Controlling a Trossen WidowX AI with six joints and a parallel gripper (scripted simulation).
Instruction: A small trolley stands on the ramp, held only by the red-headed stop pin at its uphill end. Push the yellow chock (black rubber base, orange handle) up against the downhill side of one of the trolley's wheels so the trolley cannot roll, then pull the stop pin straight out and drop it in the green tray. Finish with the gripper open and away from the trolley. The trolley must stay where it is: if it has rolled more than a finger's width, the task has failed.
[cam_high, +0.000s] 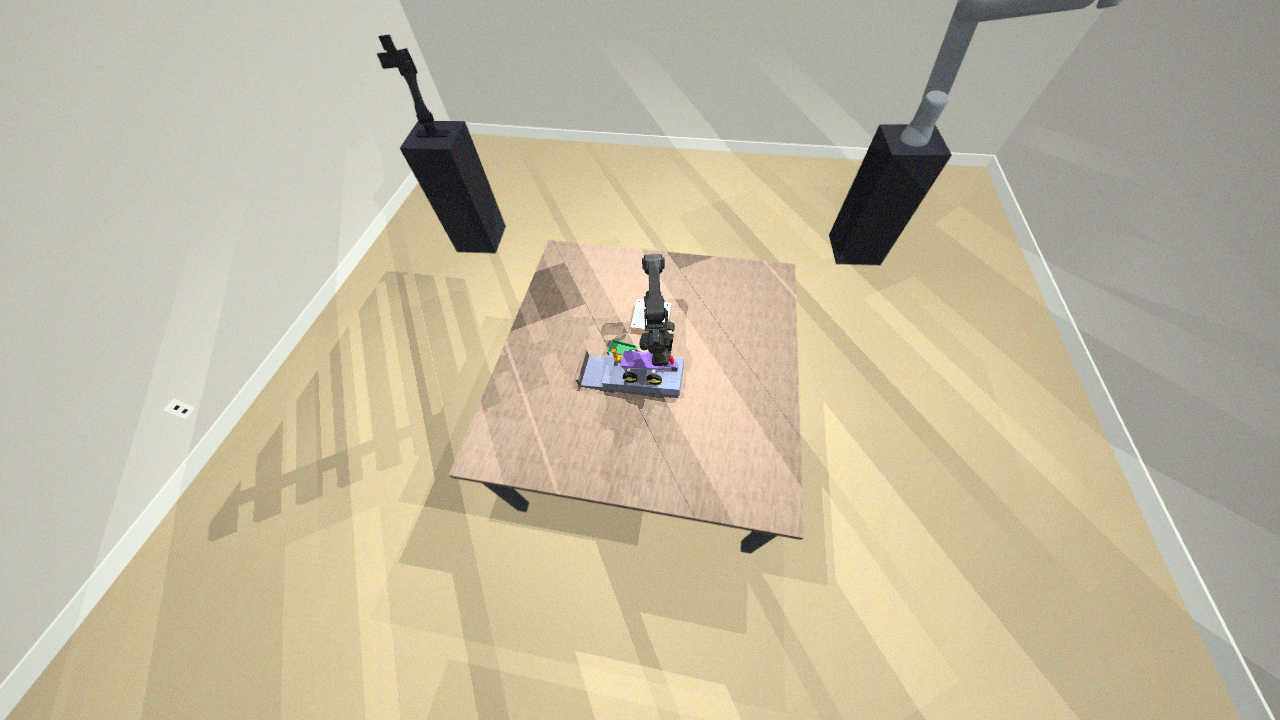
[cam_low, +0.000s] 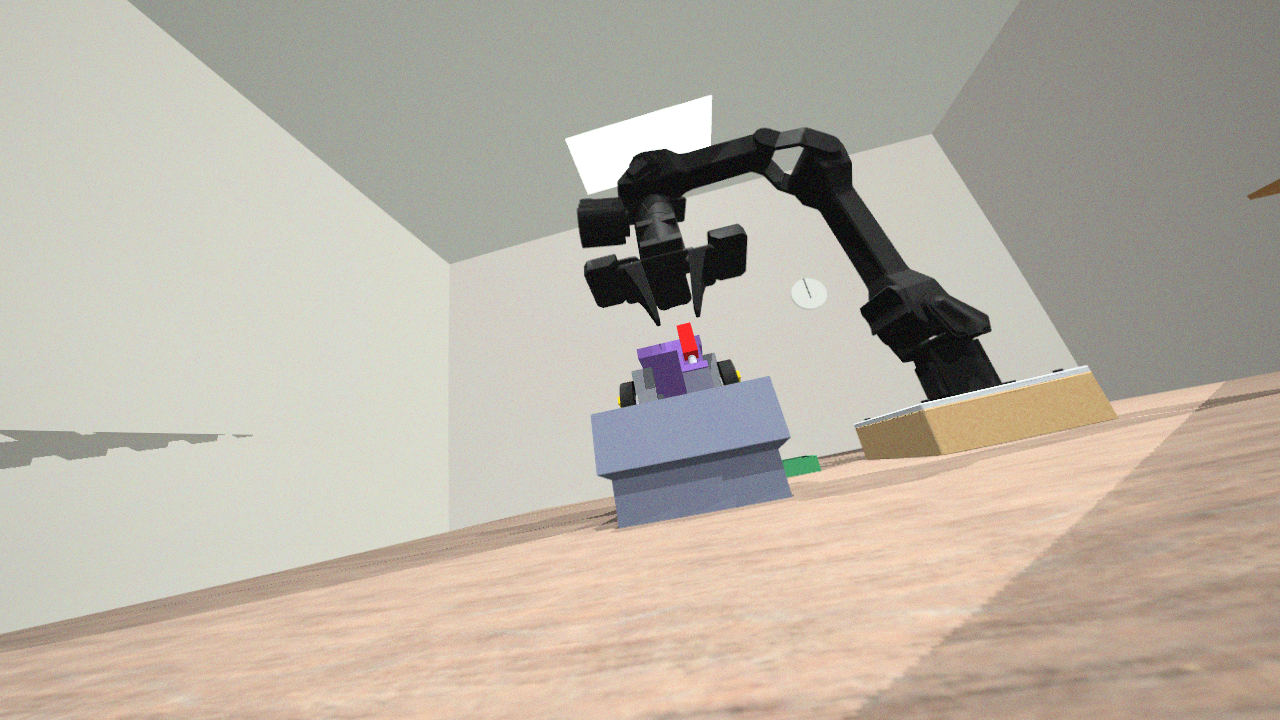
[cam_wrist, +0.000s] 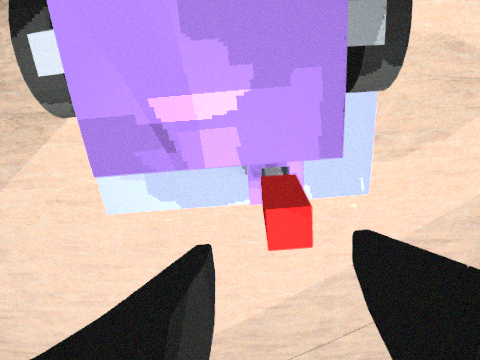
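Right now my gripper tip is 20 mm to the right of the red-headed stop pin and 50 mm above it. The rest, counted from my gripper tip: blue-grey ramp: 10 mm ahead, 100 mm to the right, 130 mm below; yellow chock: 50 mm behind, 200 mm to the right, 100 mm below; purple-topped trolley: 10 mm ahead, 100 mm to the right, 70 mm below.
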